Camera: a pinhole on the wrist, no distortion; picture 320 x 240 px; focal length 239.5 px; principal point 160.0 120.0 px. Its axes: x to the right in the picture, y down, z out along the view. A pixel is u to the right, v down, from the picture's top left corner.
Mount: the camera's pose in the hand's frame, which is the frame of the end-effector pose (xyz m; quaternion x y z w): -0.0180 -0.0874 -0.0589 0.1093 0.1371 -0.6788 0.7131
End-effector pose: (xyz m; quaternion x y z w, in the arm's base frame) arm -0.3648 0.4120 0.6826 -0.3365 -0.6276 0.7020 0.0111
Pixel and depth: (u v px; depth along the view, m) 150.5 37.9 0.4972
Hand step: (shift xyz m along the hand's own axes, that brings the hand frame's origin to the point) -0.1655 -0.2482 0.4197
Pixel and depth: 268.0 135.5 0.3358
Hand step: 0.0257 -0.3431 0.2035
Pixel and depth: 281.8 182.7 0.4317
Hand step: 0.1241 -0.4348 0.2673
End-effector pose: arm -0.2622 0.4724 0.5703 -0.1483 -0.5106 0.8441 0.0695
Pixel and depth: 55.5 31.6 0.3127
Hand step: -0.1240 -0.0726 0.2850
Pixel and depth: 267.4 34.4 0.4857
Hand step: -0.1595 -0.4673 0.3273
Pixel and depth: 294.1 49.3 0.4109
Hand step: -0.1103 -0.4504 0.2513
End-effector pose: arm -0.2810 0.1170 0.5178 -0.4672 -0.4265 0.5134 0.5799
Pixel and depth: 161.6 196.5 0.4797
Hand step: 0.1577 -0.2461 0.3856
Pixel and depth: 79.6 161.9 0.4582
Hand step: 0.0773 -0.0954 0.4216
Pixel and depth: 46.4 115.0 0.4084
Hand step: -0.0152 -0.0458 0.3913
